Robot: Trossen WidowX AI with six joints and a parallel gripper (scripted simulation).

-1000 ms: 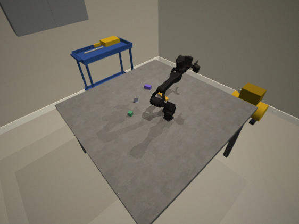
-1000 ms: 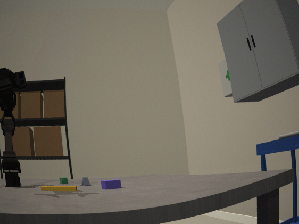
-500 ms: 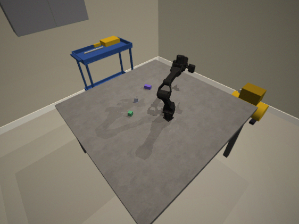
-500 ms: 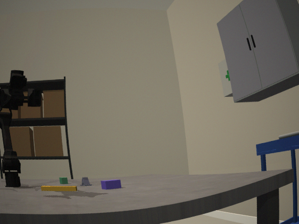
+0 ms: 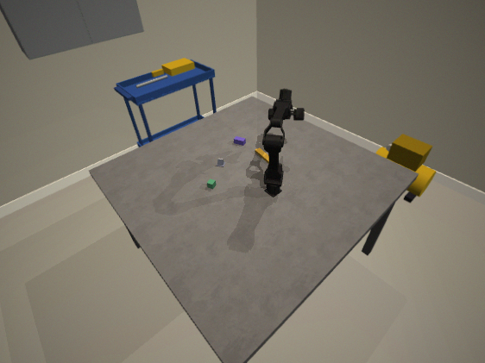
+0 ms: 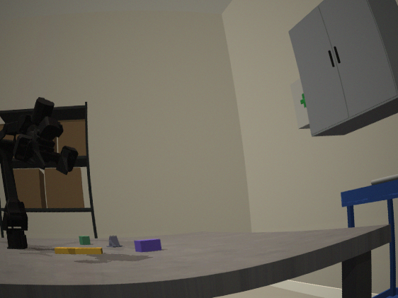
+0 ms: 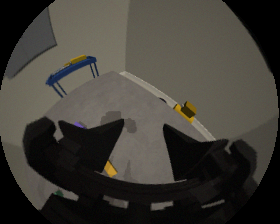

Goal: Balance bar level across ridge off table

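The yellow bar lies 20 cm below my gripper tip, 16 cm to the left of it and 3 cm ahead of it. From my gripper tip the other things lie so: purple block: 23 cm ahead, 20 cm below, 17 cm to the left; green cube: 53 cm to the left, 20 cm below, 4 cm ahead.
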